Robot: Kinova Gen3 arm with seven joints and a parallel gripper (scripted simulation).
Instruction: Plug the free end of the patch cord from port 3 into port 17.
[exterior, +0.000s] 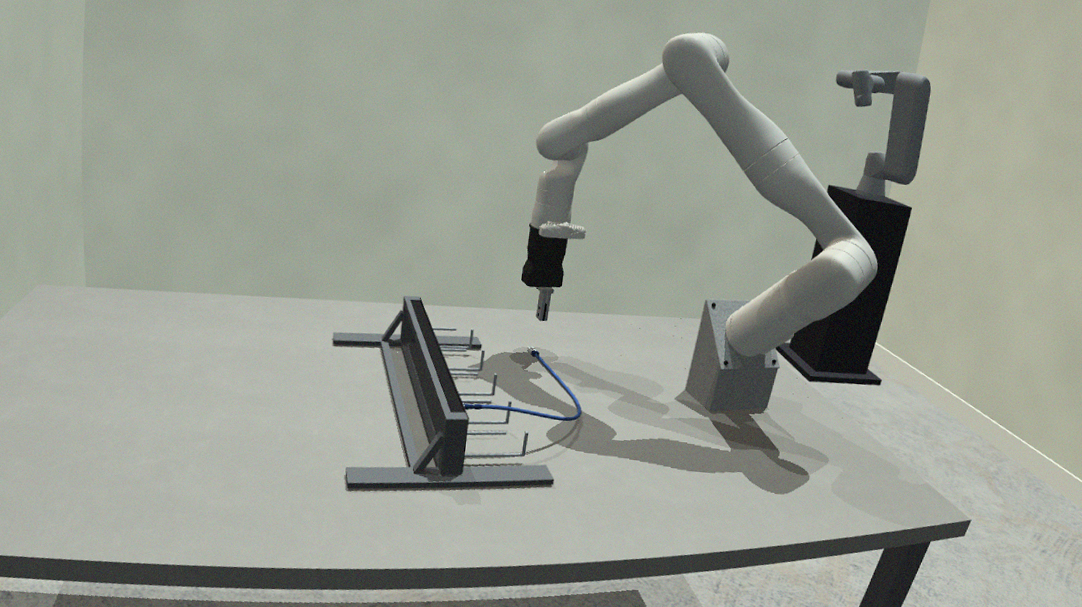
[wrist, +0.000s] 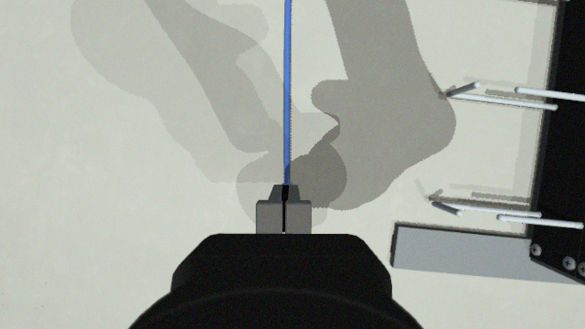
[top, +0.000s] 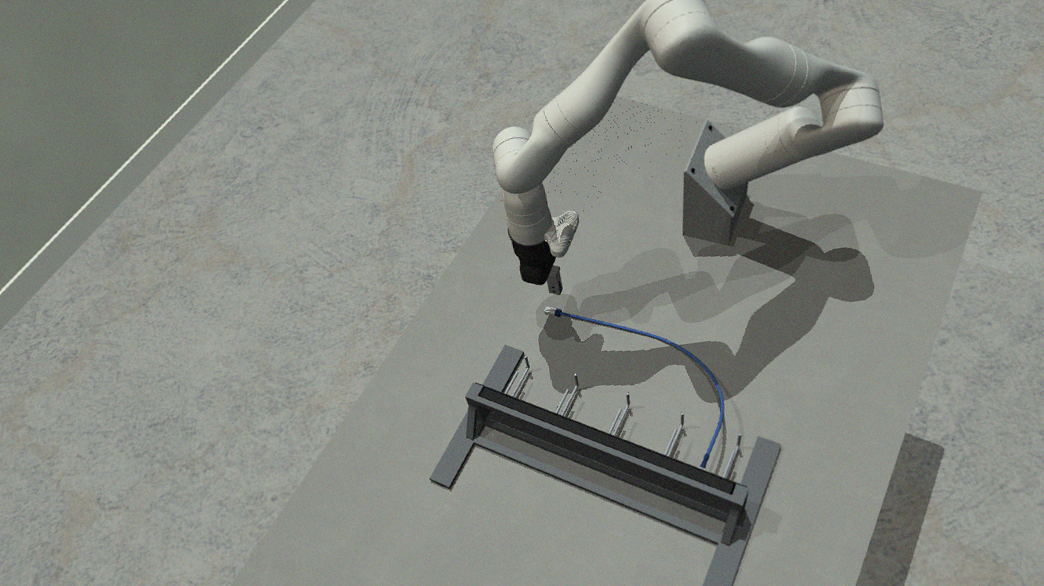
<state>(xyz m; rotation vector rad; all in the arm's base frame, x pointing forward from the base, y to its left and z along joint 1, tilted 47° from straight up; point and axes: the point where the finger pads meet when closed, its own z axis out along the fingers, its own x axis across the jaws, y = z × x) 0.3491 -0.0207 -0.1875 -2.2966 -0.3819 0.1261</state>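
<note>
Right now the plug is 20 mm to the right of my hand and 90 mm below it.
</note>
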